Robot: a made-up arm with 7 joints.
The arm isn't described. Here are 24 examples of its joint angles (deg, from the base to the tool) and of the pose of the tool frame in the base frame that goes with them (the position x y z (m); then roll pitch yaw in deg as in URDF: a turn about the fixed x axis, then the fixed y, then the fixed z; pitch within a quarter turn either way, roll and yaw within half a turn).
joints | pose
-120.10 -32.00 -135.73 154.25 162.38 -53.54 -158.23 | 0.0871 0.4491 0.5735 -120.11 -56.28 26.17
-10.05 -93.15 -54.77 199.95 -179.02 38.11 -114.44 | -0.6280 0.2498 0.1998 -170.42 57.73 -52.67
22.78 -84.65 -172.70 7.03 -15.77 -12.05 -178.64 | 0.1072 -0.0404 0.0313 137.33 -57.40 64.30
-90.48 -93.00 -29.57 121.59 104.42 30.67 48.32 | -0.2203 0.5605 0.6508 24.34 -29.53 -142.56
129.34 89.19 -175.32 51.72 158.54 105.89 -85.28 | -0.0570 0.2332 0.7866 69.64 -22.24 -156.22
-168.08 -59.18 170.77 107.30 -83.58 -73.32 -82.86 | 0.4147 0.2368 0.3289 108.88 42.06 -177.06
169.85 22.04 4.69 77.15 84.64 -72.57 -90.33 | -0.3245 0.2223 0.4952 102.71 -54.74 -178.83
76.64 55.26 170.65 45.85 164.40 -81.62 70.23 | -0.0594 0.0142 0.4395 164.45 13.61 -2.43
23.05 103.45 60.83 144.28 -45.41 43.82 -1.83 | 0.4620 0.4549 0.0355 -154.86 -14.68 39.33
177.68 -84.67 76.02 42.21 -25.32 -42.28 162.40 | 0.1696 -0.4383 0.3721 -94.15 -29.52 172.00
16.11 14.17 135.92 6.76 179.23 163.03 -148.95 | -0.2177 0.1426 0.5065 -8.13 5.09 4.33
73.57 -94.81 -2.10 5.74 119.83 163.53 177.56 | -0.1637 -0.0904 0.5296 91.98 35.87 -29.41
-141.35 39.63 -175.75 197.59 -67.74 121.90 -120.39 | -0.1584 -0.3603 0.7344 88.75 -18.96 80.54
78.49 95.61 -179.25 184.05 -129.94 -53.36 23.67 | 0.2539 0.4847 0.3748 -66.13 -9.03 -58.16
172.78 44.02 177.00 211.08 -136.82 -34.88 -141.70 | -0.4103 0.1844 0.7106 51.05 -2.26 -125.84
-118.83 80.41 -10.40 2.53 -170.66 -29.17 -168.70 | 0.0828 0.0695 0.3657 62.14 55.35 118.26
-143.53 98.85 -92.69 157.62 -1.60 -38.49 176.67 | -0.4669 -0.4266 0.2262 -100.28 -4.62 143.60
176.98 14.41 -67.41 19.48 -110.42 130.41 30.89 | 0.0726 0.3033 0.4019 24.90 22.43 81.68
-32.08 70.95 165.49 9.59 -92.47 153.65 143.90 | 0.1527 0.1498 0.4516 -84.13 -50.48 -103.19
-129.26 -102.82 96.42 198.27 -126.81 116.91 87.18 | 0.1740 0.5226 0.3977 -16.87 25.44 161.25
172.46 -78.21 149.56 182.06 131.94 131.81 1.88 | 0.5002 0.1388 0.4912 -90.88 -15.66 36.79
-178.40 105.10 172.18 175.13 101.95 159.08 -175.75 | -0.4132 0.1564 0.2119 -81.91 -3.39 -67.13
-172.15 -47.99 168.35 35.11 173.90 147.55 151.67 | 0.4154 0.0027 0.2191 32.82 -34.28 144.23
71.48 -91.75 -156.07 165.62 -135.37 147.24 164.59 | -0.3052 -0.4223 0.3455 -66.33 -5.68 18.53
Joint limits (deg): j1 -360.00..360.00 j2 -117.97..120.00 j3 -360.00..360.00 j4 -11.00..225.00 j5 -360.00..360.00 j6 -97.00..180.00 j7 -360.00..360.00
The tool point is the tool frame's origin. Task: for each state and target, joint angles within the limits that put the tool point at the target. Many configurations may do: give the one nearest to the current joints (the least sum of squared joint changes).
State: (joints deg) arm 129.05 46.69 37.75 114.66 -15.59 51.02 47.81
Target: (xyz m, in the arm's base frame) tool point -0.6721 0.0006 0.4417
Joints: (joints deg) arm 153.25 51.94 47.13 121.87 -15.46 41.32 47.81
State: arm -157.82 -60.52 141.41 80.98 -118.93 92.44 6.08
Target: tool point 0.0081 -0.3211 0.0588
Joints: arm -185.44 -85.26 147.50 42.16 -110.16 78.81 6.08
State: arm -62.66 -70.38 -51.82 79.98 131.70 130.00 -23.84
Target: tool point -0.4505 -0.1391 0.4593
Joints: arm -41.01 -88.64 -91.73 53.77 137.40 123.37 -23.84
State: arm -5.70 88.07 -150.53 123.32 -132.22 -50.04 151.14
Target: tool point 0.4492 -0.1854 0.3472
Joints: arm 12.87 105.53 -144.25 133.03 -126.09 -59.26 151.14
